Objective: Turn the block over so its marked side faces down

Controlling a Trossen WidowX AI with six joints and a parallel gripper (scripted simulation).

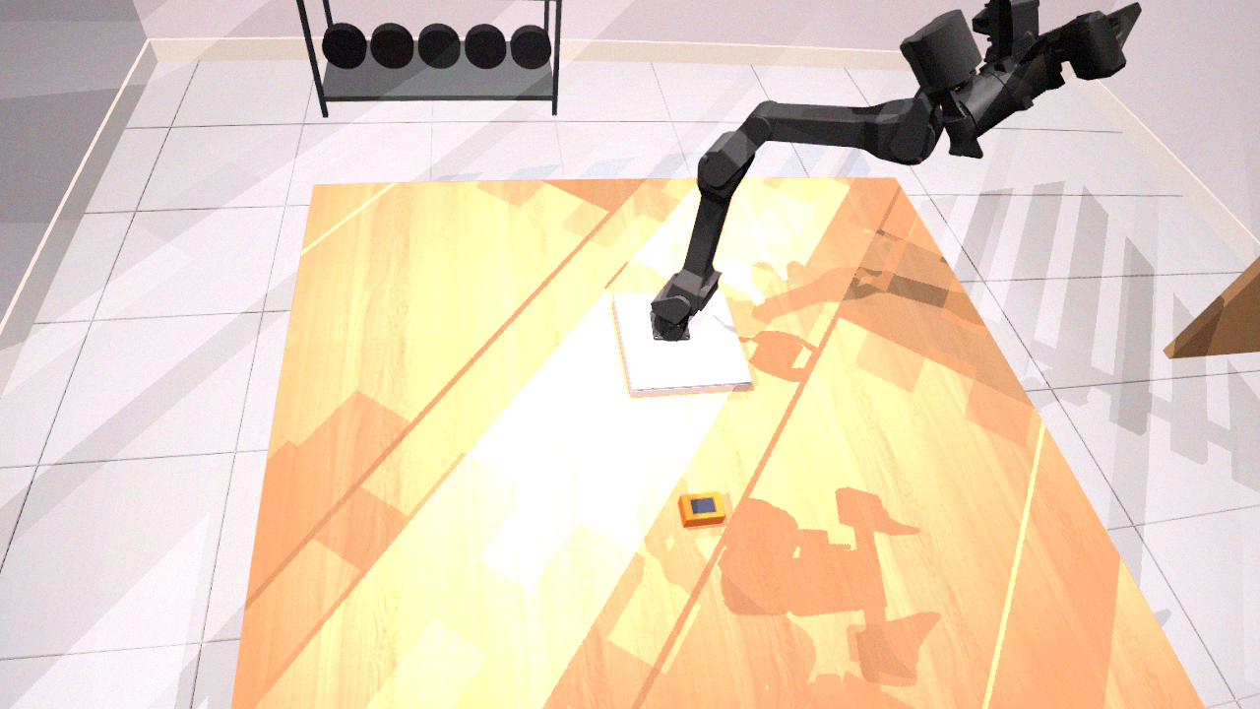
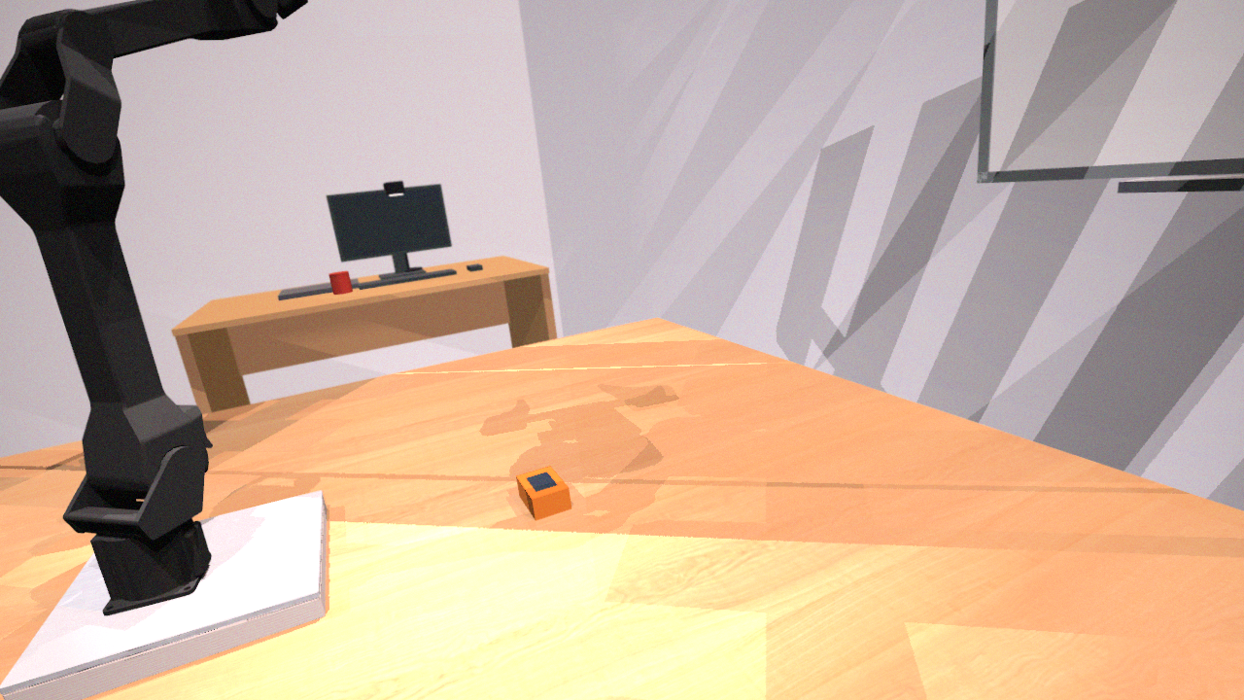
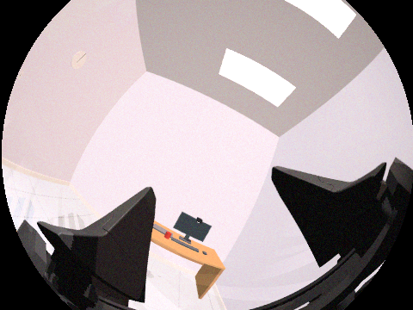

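The orange block is 660 mm below my gripper tip, 370 mm to the right of it and 230 mm ahead of it.
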